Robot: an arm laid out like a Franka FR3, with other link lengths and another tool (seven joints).
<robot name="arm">
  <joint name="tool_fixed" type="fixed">
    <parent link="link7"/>
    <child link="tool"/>
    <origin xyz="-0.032 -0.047 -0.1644" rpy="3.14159 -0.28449 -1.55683"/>
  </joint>
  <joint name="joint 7" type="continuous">
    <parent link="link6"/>
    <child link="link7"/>
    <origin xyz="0.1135 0 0"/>
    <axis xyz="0 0 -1"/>
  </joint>
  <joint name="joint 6" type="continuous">
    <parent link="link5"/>
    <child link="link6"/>
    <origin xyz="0 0 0"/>
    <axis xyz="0 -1 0"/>
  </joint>
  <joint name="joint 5" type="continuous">
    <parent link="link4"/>
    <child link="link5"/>
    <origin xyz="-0.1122 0 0.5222"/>
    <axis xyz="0 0 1"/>
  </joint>
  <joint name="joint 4" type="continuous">
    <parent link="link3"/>
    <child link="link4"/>
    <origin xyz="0.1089 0 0"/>
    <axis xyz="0 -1 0"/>
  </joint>
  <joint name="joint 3" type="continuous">
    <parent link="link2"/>
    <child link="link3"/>
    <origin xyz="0 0 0.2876"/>
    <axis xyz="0 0 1"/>
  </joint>
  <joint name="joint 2" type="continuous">
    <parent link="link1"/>
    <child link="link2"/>
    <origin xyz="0 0 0"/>
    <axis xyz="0 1 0"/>
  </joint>
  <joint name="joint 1" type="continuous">
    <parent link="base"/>
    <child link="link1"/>
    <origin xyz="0 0 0.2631"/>
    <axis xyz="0 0 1"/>
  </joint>
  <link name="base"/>
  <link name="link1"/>
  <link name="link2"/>
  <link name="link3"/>
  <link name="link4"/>
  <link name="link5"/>
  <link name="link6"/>
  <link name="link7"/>
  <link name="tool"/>
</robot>
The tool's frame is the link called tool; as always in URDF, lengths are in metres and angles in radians. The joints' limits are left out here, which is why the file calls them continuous.
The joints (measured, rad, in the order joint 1, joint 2, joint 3, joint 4, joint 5, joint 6, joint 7), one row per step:
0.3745 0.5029 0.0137 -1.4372 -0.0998 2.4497 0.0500
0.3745 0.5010 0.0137 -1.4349 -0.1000 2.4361 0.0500
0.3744 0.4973 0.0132 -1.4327 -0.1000 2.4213 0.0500
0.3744 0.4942 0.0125 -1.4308 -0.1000 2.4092 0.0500
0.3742 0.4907 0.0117 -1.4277 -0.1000 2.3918 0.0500
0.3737 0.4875 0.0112 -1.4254 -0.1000 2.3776 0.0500
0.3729 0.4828 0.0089 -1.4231 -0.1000 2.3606 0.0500
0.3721 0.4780 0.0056 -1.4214 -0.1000 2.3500 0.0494
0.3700 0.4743 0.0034 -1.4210 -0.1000 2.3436 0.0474
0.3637 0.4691 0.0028 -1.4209 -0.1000 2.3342 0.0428
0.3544 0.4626 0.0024 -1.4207 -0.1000 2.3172 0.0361
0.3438 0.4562 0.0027 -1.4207 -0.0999 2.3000 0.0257
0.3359 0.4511 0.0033 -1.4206 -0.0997 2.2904 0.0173
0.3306 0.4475 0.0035 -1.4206 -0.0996 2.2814 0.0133
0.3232 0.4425 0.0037 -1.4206 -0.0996 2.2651 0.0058
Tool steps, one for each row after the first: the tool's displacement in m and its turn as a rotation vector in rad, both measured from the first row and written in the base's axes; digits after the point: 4 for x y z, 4 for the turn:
-0.0009 -0.0006 0.0013 -0.0042 0.0084 -0.0011
-0.0018 -0.0018 0.0040 -0.0082 0.0163 -0.0030
-0.0025 -0.0029 0.0063 -0.0116 0.0225 -0.0046
-0.0034 -0.0045 0.0091 -0.0166 0.0321 -0.0071
-0.0042 -0.0060 0.0115 -0.0205 0.0398 -0.0093
-0.0048 -0.0092 0.0149 -0.0257 0.0484 -0.0137
-0.0046 -0.0130 0.0190 -0.0292 0.0515 -0.0179
-0.0041 -0.0168 0.0218 -0.0319 0.0529 -0.0208
-0.0030 -0.0234 0.0254 -0.0359 0.0561 -0.0244
-0.0021 -0.0328 0.0291 -0.0429 0.0649 -0.0297
-0.0009 -0.0429 0.0327 -0.0513 0.0740 -0.0323
0.0002 -0.0500 0.0361 -0.0561 0.0775 -0.0331
0.0005 -0.0550 0.0382 -0.0596 0.0823 -0.0354
0.0006 -0.0623 0.0406 -0.0667 0.0922 -0.0373

